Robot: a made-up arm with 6 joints.
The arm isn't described. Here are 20 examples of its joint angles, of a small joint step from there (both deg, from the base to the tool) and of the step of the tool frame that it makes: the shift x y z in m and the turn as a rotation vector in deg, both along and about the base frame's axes.
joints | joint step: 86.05 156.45 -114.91 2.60 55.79 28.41 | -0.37 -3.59 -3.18 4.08 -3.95 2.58
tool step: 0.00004 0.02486 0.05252 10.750 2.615 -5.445
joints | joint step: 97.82 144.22 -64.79 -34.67 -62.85 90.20 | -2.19 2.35 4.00 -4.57 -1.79 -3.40
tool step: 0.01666 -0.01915 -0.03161 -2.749 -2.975 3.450
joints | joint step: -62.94 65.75 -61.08 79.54 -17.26 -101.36 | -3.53 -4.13 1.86 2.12 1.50 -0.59
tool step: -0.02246 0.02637 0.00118 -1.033 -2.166 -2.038
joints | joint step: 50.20 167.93 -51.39 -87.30 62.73 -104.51 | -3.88 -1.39 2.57 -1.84 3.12 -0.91
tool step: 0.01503 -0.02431 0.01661 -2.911 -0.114 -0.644
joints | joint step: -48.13 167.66 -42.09 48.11 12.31 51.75 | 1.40 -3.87 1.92 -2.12 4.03 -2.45
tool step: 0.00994 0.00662 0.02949 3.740 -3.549 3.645
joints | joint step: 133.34 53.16 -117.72 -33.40 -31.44 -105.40 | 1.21 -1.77 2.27 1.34 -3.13 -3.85
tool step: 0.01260 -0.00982 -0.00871 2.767 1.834 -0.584
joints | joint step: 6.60 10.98 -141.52 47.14 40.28 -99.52 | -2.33 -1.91 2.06 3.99 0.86 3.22
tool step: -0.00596 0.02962 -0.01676 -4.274 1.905 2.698
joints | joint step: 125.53 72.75 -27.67 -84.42 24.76 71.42 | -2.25 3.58 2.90 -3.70 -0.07 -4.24
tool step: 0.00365 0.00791 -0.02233 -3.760 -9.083 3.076
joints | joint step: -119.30 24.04 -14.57 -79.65 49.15 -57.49 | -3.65 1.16 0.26 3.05 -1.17 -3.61
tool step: 0.00634 -0.00447 -0.00374 2.857 -2.673 -2.014
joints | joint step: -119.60 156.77 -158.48 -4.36 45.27 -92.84 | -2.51 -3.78 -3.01 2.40 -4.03 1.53
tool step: -0.02258 0.01921 0.07188 -11.183 2.477 -2.698
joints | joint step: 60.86 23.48 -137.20 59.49 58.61 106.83 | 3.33 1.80 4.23 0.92 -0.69 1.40
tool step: 0.03836 0.01301 0.02291 -5.794 3.416 5.337
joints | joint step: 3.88 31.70 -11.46 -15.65 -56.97 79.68 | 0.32 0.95 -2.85 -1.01 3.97 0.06
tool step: 0.00852 0.00068 0.01000 -1.339 1.837 -0.464
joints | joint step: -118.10 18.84 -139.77 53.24 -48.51 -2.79 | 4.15 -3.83 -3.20 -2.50 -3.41 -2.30
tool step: -0.02982 0.04973 -0.06492 -9.337 -1.499 3.472
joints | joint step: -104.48 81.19 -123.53 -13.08 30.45 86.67 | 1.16 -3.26 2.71 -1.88 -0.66 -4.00
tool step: 0.00971 0.02679 0.00260 0.556 5.174 -1.364
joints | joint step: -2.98 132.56 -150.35 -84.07 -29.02 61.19 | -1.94 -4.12 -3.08 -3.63 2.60 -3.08
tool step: -0.03888 -0.02249 0.05752 -5.071 -8.107 -7.181
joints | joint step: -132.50 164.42 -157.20 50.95 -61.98 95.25 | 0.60 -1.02 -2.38 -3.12 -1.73 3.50
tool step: 0.01277 -0.00070 0.02958 -4.086 5.751 1.328
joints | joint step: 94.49 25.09 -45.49 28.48 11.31 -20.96 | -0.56 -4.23 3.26 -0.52 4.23 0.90
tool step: -0.00303 -0.01840 -0.03088 -2.814 -0.681 1.229
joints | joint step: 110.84 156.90 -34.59 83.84 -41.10 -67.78 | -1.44 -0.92 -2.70 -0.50 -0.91 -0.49
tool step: 0.00348 0.01814 0.00091 3.355 0.722 -0.252
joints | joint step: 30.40 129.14 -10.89 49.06 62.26 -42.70 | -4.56 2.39 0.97 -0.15 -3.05 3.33
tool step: 0.01129 -0.01296 -0.01022 -5.589 1.039 -4.123
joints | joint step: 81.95 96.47 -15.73 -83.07 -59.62 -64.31 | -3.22 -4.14 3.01 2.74 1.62 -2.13
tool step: 0.01049 -0.01899 0.00754 2.429 -1.819 -5.279
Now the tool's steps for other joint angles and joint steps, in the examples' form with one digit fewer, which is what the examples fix.
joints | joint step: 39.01 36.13 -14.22 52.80 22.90 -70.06 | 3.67 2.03 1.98 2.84 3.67 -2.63
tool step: -0.0053 0.0027 -0.0109 -2.23 5.03 6.95
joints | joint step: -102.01 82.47 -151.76 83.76 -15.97 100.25 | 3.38 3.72 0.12 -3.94 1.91 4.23
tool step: -0.0001 -0.0527 -0.0050 3.32 1.33 4.14
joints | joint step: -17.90 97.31 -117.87 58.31 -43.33 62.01 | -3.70 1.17 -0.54 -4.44 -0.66 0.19
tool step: -0.0036 -0.0217 -0.0008 -3.42 1.39 -5.96
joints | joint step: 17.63 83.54 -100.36 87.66 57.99 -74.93 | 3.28 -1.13 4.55 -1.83 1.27 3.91
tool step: -0.0135 0.0127 -0.0191 -2.42 6.39 4.36
